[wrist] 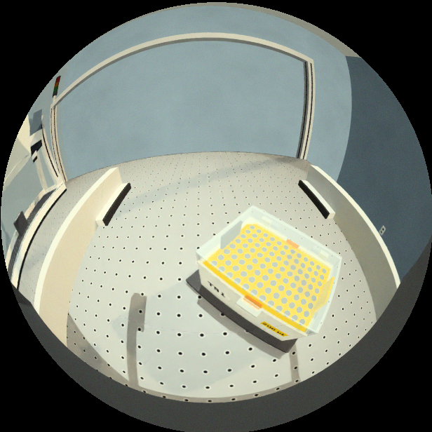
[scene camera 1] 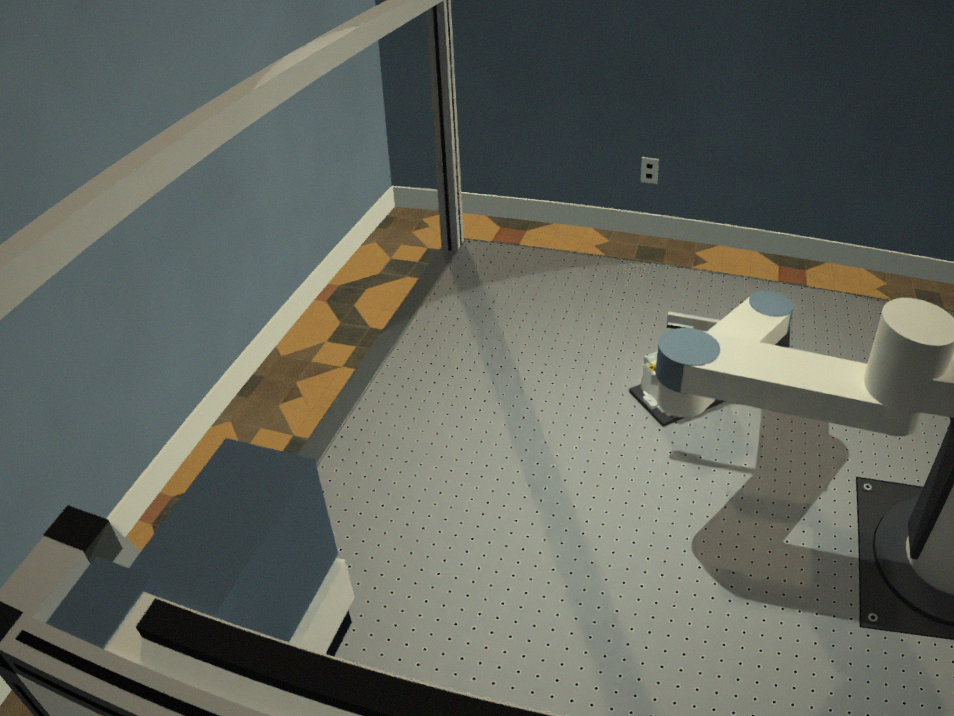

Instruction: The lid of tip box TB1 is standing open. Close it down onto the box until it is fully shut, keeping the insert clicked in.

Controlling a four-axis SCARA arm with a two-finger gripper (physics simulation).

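Seen in the pictures: arm's base, link origin: [scene camera 1: 946, 564].
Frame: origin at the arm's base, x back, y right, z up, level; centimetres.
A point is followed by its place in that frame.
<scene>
Tip box TB1 [scene camera 1: 649, 391] @[y 26.0, x -51.7, z 3.2 cm] [wrist: 220, 290] sits on a dark base on the perforated table; the arm partly covers it in the scene view. Its yellow insert [wrist: 270, 270] looks level inside the rim, with orange clips at front and back. A translucent lid [wrist: 230, 235] appears to lie over the insert. Its edges look low around the box, but whether it is fully seated cannot be told. My gripper [wrist: 216, 168] is open and empty, its fingers spread wide. The box is between the finger lines but below the fingertips in the wrist view, nearer the right finger.
A blue and white machine [scene camera 1: 254, 531] @[y -54.4, x -70.7, z 50.1 cm] stands at the lower left of the scene view. The arm's round base plate [scene camera 1: 886, 558] @[y -2.3, x -10.8, z 2.0 cm] is at the right. A frame post [scene camera 1: 446, 138] @[y 68.5, x -101.6, z 27.6 cm] rises at the table's far corner. Shadows of the arm and fingers fall across the table [scene camera 1: 477, 477] @[y 0.9, x -74.4, z 1.3 cm] [wrist: 150, 240].
</scene>
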